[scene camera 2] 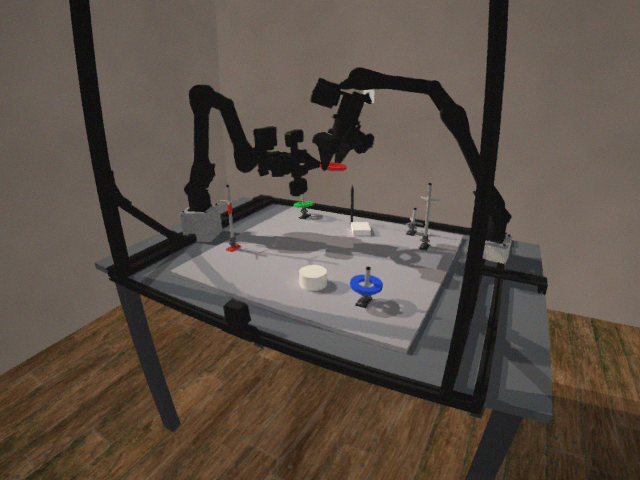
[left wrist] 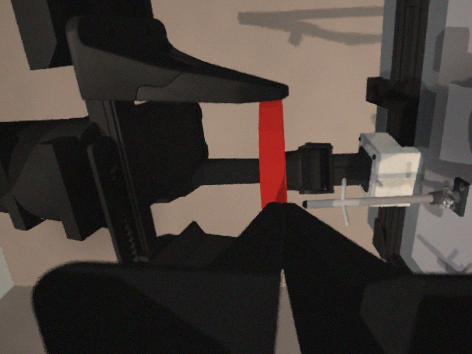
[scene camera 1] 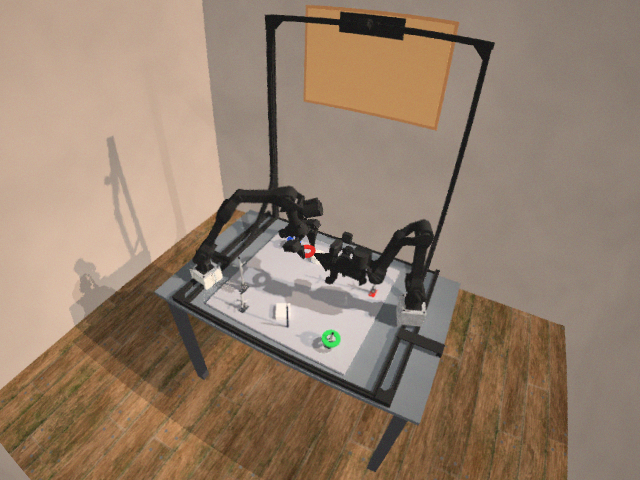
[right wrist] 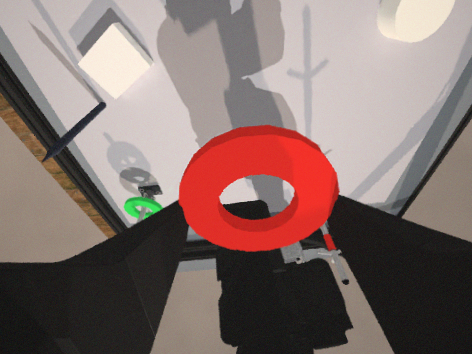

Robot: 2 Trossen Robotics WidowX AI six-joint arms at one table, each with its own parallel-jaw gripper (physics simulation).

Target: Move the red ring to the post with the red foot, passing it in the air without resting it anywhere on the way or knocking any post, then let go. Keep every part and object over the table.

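Places are measured from the left arm's base along level axes (x ahead, y left, z up), in centimetres.
Pixels of known places: left gripper, between the fingertips: (scene camera 2: 321, 165) (left wrist: 280, 215) (scene camera 1: 314, 254) (right wrist: 256, 241); right gripper, between the fingertips: (scene camera 2: 330, 168) (left wrist: 291, 182) (scene camera 1: 308, 252) (right wrist: 256, 203); left arm's base, origin of its link: (scene camera 2: 199, 208) (scene camera 1: 413, 304); right arm's base, origin of its link: (scene camera 2: 493, 237) (left wrist: 364, 168) (scene camera 1: 204, 267).
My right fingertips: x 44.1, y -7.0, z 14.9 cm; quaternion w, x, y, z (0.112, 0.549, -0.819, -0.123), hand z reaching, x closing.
Ahead of a thing's pixels: the offset from my right fingertips to its top centre. "spot": to the spot under its first point.
The red ring {dx +0.8, dy -0.3, dz +1.3 cm} (scene camera 1: 311, 250) (scene camera 2: 338, 166) (left wrist: 272, 150) (right wrist: 240, 160) is held in the air, high above the table. My right gripper (scene camera 2: 331, 163) is shut on it from above, one finger on each side. My left gripper (scene camera 2: 319, 164) (left wrist: 280, 215) reaches in sideways, its fingertips together with nothing between them. In the left wrist view its tips cover one end of the ring; whether they touch it I cannot tell. The post with the red foot {spot: dx -28.1, dy -3.1, dz -21.4 cm} (scene camera 1: 372, 292) (scene camera 2: 231, 227) stands upright near the left arm's base, and its red band shows in the right wrist view.
A green ring {dx -12.7, dy +25.3, dz -17.9 cm} (scene camera 1: 325, 342) (scene camera 2: 297, 205) and a blue ring {dx +11.2, dy -29.0, dz -18.1 cm} (scene camera 1: 290, 238) (scene camera 2: 366, 291) hang on short posts. A tall bare post {spot: dx +27.8, dy +2.5, dz -14.0 cm} (scene camera 2: 427, 217) (left wrist: 370, 201), a shorter one {dx +24.7, dy +13.4, dz -20.8 cm} (scene camera 2: 412, 227), a thin black rod {dx +4.9, dy +19.2, dz -9.4 cm} (scene camera 2: 352, 204), a white block {dx +8.2, dy +12.8, dz -21.4 cm} (scene camera 2: 360, 225) and a white cylinder {dx -1.6, dy -22.2, dz -19.9 cm} (scene camera 2: 312, 281) also stand on the table.
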